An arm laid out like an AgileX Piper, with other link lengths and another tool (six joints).
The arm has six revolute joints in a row. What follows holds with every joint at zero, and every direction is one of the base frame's. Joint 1 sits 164.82 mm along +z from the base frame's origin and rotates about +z. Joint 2 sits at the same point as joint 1 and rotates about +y. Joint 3 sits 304.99 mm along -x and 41.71 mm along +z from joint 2 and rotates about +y. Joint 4 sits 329.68 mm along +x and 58.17 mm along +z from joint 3 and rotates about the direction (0.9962, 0, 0.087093). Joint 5 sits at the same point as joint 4 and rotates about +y. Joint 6 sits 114.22 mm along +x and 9.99 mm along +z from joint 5 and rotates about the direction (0.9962, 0, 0.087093). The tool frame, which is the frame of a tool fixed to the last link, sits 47.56 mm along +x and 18 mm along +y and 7.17 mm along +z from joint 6; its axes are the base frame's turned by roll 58.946, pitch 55.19 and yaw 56.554 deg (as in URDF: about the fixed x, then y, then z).
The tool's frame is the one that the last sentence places.
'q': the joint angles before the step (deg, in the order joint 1, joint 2, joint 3, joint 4, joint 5, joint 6). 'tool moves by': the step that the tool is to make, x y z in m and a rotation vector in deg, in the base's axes. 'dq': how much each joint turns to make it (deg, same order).
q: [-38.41, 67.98, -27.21, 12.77, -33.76, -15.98]
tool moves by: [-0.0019, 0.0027, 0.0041, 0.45, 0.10, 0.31]
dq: [0.00, -1.39, 0.00, 0.03, 1.80, 0.03]
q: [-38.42, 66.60, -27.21, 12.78, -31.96, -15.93]
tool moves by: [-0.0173, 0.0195, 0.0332, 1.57, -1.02, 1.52]
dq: [-0.02, -9.82, 0.00, 1.07, 10.24, -0.23]
